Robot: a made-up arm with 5 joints.
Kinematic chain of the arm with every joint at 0, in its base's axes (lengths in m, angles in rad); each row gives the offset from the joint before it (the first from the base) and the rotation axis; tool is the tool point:
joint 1: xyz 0 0 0.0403 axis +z
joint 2: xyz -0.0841 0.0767 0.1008 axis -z
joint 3: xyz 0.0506 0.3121 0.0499 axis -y
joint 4: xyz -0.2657 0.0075 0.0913 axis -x
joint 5: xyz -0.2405 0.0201 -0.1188 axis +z
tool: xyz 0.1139 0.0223 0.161
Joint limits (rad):
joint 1: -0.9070..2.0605
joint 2: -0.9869..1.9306
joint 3: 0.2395..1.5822
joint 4: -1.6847..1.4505
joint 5: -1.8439..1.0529
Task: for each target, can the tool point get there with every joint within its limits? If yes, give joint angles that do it. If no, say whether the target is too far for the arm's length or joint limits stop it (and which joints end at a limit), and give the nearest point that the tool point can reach.
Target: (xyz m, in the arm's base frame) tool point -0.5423 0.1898 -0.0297
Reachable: yes | joints 0.2470 -0.2859 0.8780 1.0513 -0.6333
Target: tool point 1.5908 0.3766 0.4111
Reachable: no: too far | nearest point 0.6248 0.2160 0.2273 | short by 0.996 m
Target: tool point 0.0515 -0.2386 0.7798
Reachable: no: joint limits stop it (at a limit: joint 2, joint 3) | nearest point 0.1167 -0.5408 0.2813 | short by 0.587 m
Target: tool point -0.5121 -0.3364 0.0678
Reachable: yes | joints 1.4766 0.2147 0.6444 1.0350 -0.8797
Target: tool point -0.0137 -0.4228 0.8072
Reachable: no: joint limits stop it (at a limit: joint 2, joint 3) | nearest point -0.0189 -0.5838 0.2954 | short by 0.537 m
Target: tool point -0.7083 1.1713 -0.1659
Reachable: no: too far | nearest point -0.3711 0.6137 0.0088 | short by 0.675 m
